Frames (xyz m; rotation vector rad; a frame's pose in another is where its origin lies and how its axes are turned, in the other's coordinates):
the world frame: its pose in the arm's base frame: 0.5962 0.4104 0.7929 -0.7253 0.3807 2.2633
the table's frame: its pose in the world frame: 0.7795 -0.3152 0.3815 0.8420 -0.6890 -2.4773
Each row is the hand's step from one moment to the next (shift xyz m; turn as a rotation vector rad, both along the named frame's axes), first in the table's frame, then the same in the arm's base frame.
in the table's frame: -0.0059 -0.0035 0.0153 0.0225 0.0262 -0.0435
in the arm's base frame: -0.0081 -0.0059 0.0134 0.0319 0.0308 -0.0334
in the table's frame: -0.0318 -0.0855 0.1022 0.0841 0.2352 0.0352
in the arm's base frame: -0.0593 -0.0996 0.0730 0.1245 0.1938 0.1028
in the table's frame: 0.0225 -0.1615 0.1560 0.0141 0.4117 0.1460
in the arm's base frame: -0.0274 -0.1969 0.1068 0.0788 0.3470 0.2537
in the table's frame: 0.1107 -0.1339 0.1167 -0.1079 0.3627 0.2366
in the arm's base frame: 0.0683 -0.1803 0.0814 -0.0598 0.3046 0.3206
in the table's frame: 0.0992 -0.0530 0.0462 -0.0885 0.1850 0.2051
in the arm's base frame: 0.0810 -0.0836 0.0352 -0.0725 0.1412 0.2428
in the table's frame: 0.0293 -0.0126 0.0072 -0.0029 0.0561 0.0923
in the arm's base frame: 0.0252 -0.0202 0.0051 -0.0020 0.0298 0.1038
